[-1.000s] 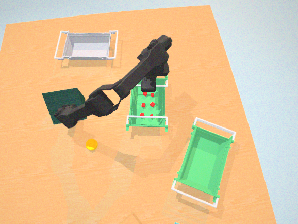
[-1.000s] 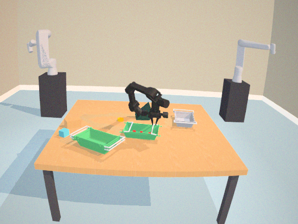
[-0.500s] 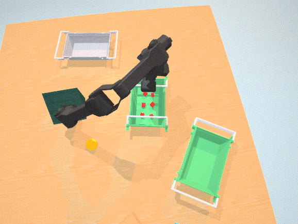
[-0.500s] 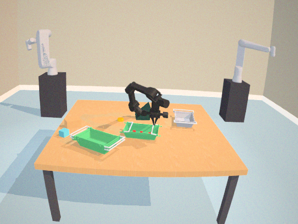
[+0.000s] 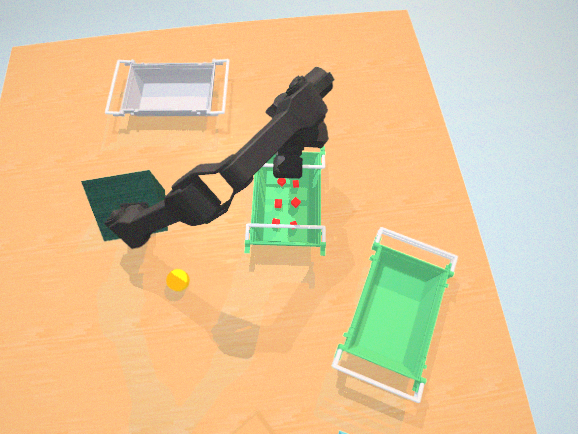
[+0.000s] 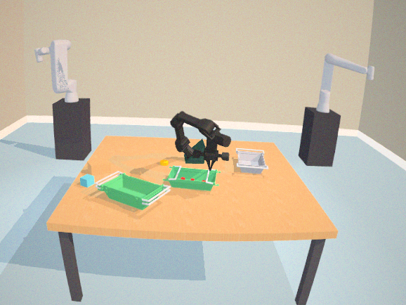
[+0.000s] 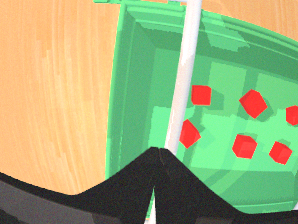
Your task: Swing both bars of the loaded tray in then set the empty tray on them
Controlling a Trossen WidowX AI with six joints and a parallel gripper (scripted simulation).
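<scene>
My gripper tip is 300 mm past the grey tray, 270 mm to the right of it and 50 mm above it. The rest, counted from my gripper tip: yellow disc 290 mm behind, 260 mm to the right, 80 mm below; tan box 630 mm to the right, 120 mm behind, 60 mm below; cyan cube 650 mm to the right, 70 mm below, 60 mm ahead.
</scene>
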